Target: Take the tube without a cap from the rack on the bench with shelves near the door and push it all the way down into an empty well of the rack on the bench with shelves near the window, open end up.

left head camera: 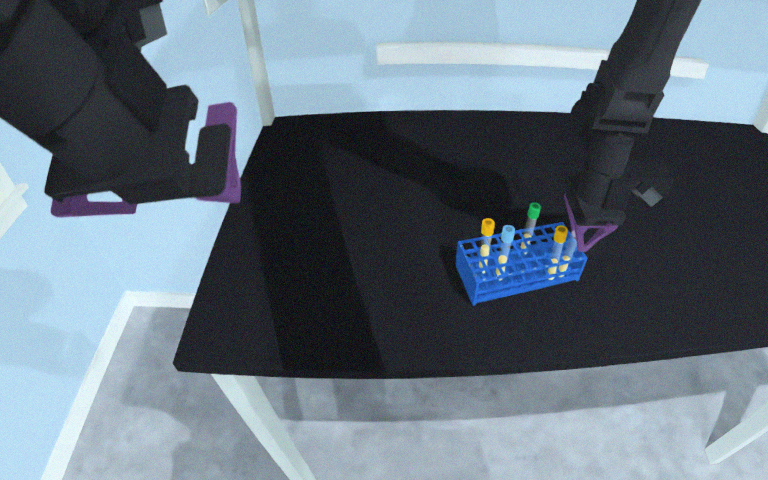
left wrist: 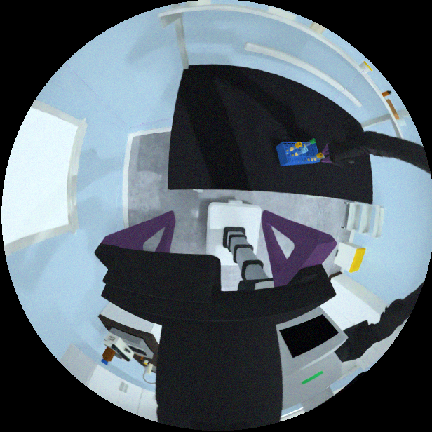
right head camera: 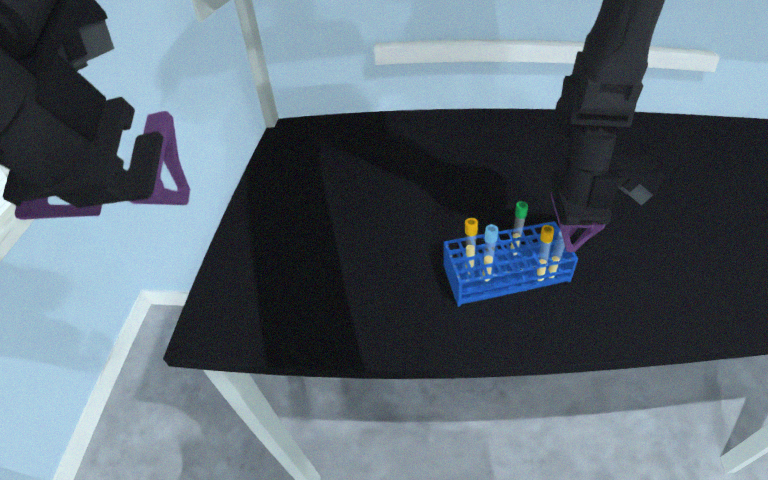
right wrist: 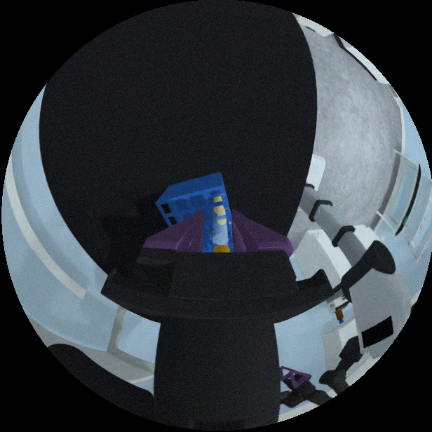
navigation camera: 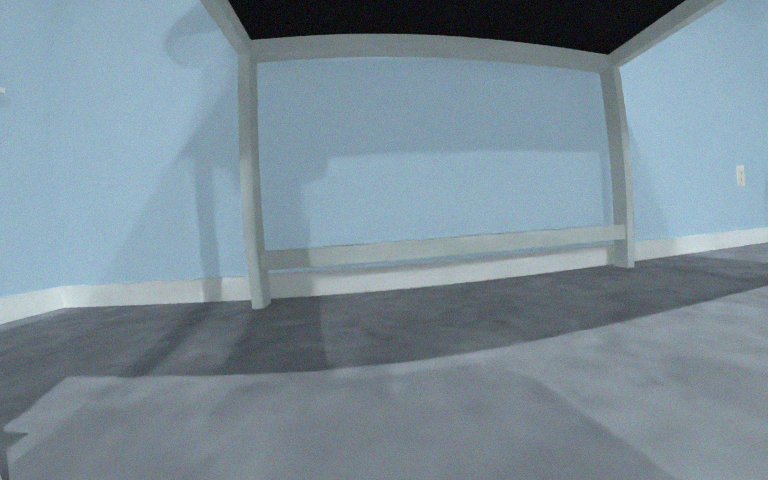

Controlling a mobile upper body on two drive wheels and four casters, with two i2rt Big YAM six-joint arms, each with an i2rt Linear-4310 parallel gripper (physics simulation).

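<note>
A blue rack (left head camera: 523, 290) (right head camera: 509, 289) (left wrist: 287, 160) (right wrist: 192, 186) stands on the black bench (left head camera: 430, 333) (right head camera: 419, 339). The uncapped tube (left head camera: 570, 244) (right head camera: 559, 244) stands upright near its right end, beside an orange-capped tube (left head camera: 560, 234) (right head camera: 546, 233). My right gripper (left head camera: 582, 247) (right head camera: 569, 249) (right wrist: 217, 213) is slightly open at that end, its fingertips close to the uncapped tube and partly hiding it in the head views. It holds nothing. My left gripper (left head camera: 186, 204) (right head camera: 144, 207) (left wrist: 218, 215) is wide open and empty, off the bench's left edge. The other rack is not seen.
Other tubes in the rack are another orange-capped tube (left head camera: 487, 227), a light-blue-capped tube (left head camera: 508, 233) and a green-capped tube (left head camera: 534, 211). A white shelf post (left head camera: 257, 67) rises at the bench's back left corner. Bench legs (navigation camera: 254, 181) (navigation camera: 619, 169) show in the navigation view.
</note>
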